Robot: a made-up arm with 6 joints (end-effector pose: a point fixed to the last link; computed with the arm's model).
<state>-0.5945 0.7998 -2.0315 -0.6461 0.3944 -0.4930</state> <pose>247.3 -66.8 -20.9 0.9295 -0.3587 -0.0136</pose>
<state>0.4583 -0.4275 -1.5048 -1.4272 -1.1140 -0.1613</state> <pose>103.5 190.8 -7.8 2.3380 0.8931 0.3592</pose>
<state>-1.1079 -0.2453 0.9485 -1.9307 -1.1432 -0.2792</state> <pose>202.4 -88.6 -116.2 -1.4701 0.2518 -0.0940</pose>
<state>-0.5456 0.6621 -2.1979 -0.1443 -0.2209 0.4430</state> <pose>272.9 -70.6 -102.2 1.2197 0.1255 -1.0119</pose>
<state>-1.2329 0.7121 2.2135 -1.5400 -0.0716 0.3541</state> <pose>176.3 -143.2 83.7 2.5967 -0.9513 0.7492</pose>
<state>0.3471 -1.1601 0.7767 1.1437 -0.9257 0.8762</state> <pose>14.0 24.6 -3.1 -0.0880 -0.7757 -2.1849</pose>
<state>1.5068 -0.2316 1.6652 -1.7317 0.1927 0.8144</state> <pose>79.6 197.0 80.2 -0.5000 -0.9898 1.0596</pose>
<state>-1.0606 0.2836 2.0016 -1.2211 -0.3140 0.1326</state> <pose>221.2 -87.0 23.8 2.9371 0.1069 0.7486</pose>
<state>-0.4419 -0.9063 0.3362 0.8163 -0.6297 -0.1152</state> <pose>129.7 -20.8 -66.1 -0.1908 -0.7859 -1.1475</pose>
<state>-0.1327 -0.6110 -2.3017 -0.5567 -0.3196 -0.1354</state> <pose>89.6 184.7 -120.3 1.5796 1.3065 0.1664</pose>
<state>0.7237 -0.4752 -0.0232 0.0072 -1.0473 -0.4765</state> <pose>117.0 133.9 -66.7 1.1962 0.6788 -0.9464</pose>
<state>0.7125 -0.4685 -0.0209 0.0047 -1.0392 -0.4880</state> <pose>118.0 132.7 -68.0 1.1912 0.6720 -0.9386</pose>
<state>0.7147 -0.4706 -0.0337 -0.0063 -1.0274 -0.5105</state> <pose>118.0 135.8 -67.0 1.2138 0.6941 -0.9045</pose>
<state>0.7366 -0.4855 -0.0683 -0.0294 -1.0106 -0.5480</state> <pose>116.2 145.0 -62.2 1.2764 0.7566 -0.8322</pose>
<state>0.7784 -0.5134 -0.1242 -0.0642 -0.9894 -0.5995</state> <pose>112.3 159.7 -52.2 1.3786 0.8556 -0.7192</pose>
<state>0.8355 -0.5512 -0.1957 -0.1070 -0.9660 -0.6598</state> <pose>106.4 176.8 -36.3 1.5098 0.9764 -0.5728</pose>
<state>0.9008 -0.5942 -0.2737 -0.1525 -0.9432 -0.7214</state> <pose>99.3 192.8 -15.4 1.6534 1.1001 -0.4068</pose>
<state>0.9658 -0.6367 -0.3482 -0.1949 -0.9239 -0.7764</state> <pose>92.1 204.8 7.5 1.7900 1.2097 -0.2418</pose>
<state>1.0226 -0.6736 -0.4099 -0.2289 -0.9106 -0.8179</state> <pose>86.0 212.1 28.5 1.9029 1.2940 -0.1009</pose>
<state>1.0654 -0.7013 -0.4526 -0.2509 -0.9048 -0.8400</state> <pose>81.7 215.6 44.1 1.9796 1.3491 -0.0047</pose>
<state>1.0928 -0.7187 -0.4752 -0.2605 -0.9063 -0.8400</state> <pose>79.4 217.0 53.2 2.0170 1.3778 0.0378</pose>
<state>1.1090 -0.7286 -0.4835 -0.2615 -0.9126 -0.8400</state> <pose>78.3 217.3 57.9 2.0393 1.3923 0.0516</pose>
